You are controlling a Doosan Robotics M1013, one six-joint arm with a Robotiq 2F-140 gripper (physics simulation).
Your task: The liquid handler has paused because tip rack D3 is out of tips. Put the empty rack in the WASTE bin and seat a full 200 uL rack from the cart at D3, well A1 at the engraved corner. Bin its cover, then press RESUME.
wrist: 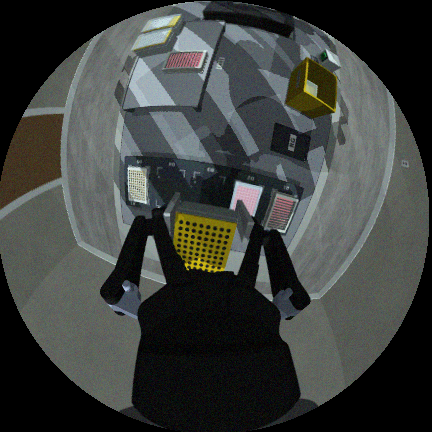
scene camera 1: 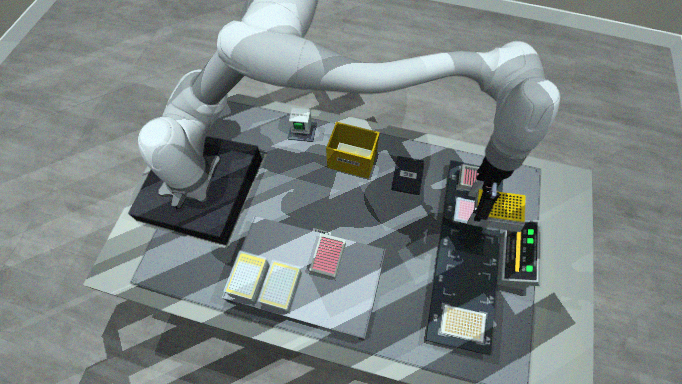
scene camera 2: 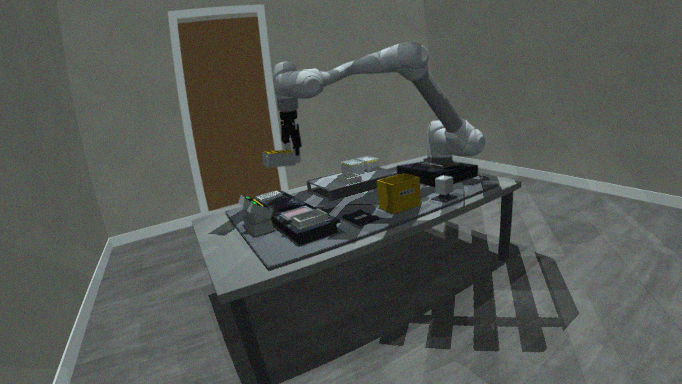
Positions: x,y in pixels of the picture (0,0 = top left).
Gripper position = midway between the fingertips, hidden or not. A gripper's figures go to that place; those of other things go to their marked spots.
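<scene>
My gripper (scene camera 2: 292,160) is 154 cm from the lens. A yellow waste bin (scene camera 2: 398,193) is 150 cm from the lens.
</scene>
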